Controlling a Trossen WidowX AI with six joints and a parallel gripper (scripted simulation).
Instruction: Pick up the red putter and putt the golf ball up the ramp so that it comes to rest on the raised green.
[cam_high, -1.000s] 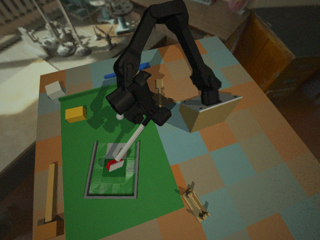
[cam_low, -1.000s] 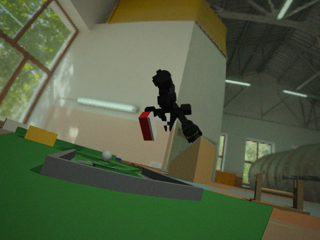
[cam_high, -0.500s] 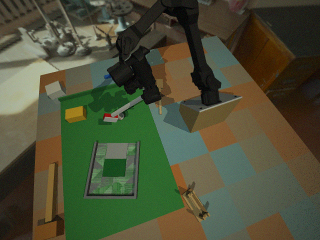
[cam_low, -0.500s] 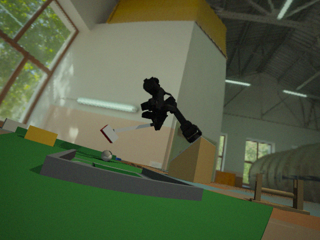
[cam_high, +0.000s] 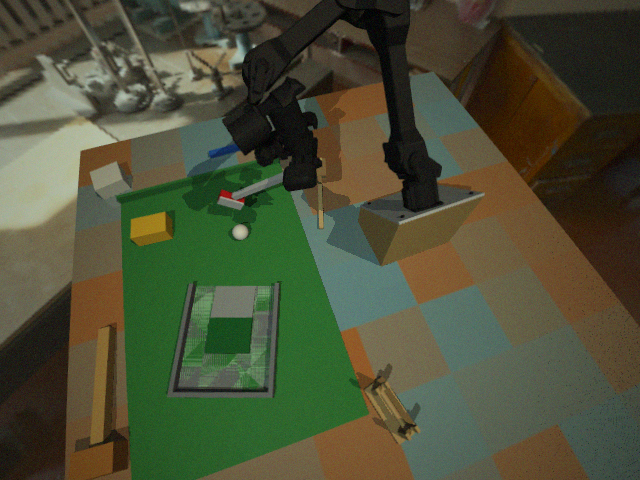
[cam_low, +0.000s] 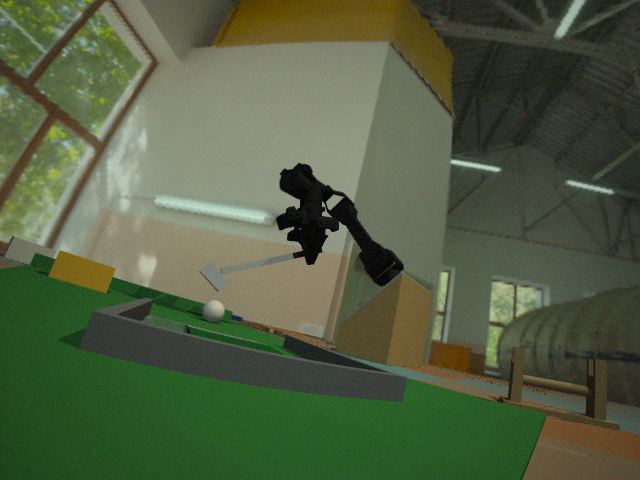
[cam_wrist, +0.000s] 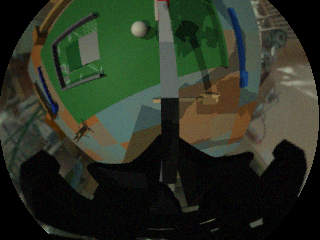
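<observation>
My gripper tip is now 11 cm short of the red putter, 4 cm above it and 3 cm to the left of it. Also, from my gripper tip: white golf ball (20 cm ahead, 16 cm below, 1 cm to the right); then wooden paddle (18 cm below, 11 cm to the right, 5 cm behind); then yellow block (43 cm ahead, 16 cm below, 8 cm to the right).
</observation>
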